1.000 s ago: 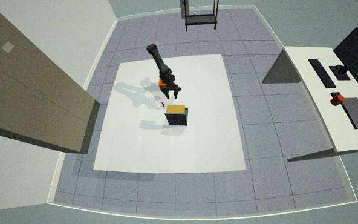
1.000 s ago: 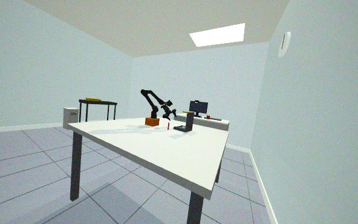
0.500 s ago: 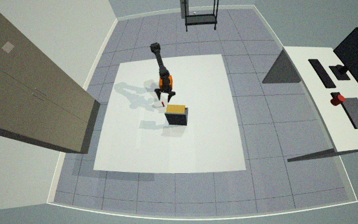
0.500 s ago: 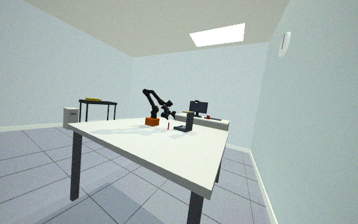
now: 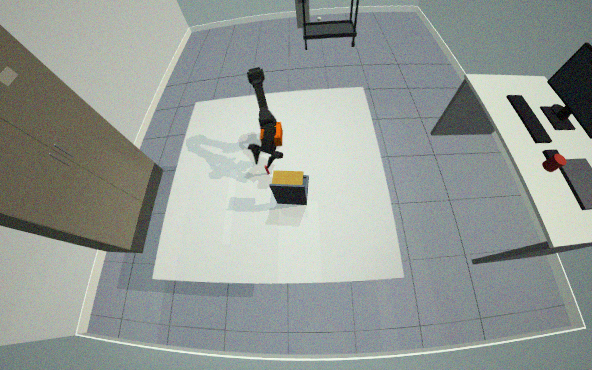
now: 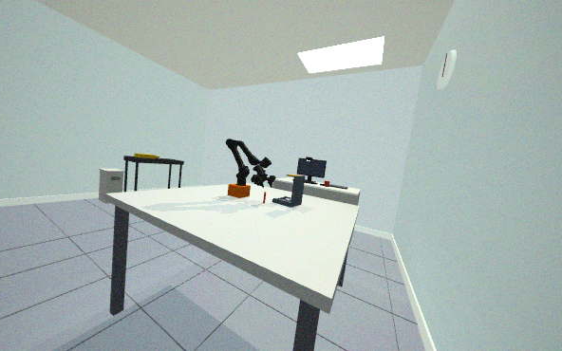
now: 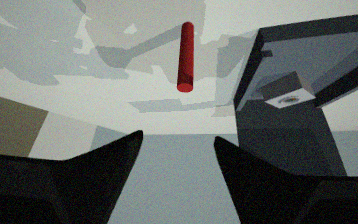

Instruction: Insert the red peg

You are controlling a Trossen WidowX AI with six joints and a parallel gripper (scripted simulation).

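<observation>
The red peg lies 2 cm behind my gripper tip, 1 cm to the left of it and 8 cm below it. From my gripper tip the other things lie so: yellow roof (13 cm ahead, 15 cm to the left, 10 cm above).
</observation>
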